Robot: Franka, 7 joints.
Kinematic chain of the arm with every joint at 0, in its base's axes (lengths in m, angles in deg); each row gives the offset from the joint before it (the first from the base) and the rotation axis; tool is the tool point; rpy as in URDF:
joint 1: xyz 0 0 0.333 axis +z
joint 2: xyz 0 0 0 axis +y
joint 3: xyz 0 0 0.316 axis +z
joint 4: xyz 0.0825 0 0 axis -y
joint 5: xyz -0.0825 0 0.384 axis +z
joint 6: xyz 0 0 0 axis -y
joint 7: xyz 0.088 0 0 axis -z
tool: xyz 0 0 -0.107 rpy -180 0 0
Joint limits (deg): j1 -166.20..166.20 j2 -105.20..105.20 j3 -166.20..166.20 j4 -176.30..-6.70 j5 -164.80..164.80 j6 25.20..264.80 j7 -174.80..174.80
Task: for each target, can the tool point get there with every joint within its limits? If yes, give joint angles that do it. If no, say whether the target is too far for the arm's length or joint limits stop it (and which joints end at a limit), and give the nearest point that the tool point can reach.
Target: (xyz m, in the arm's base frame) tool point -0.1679 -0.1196 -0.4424
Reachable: no: joint limits stop it (at a limit: joint 2) | nearest point -0.1767 -0.1259 -0.3566 | short by 0.086 m
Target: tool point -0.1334 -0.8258 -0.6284
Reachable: no: too far | nearest point -0.0934 -0.5783 -0.2663 | short by 0.440 m
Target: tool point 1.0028 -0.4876 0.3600
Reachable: no: too far | nearest point 0.7713 -0.3750 0.3538 | short by 0.257 m
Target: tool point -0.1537 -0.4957 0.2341
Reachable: yes | joints -40.96 39.44 -58.95 -138.91 34.03 183.74 145.81
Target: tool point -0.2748 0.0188 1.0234
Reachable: yes | joints -128.12 -17.70 -21.13 -74.03 37.48 223.42 102.03
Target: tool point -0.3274 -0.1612 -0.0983
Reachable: yes | joints -124.02 81.67 -7.24 -120.47 -119.84 51.24 12.91
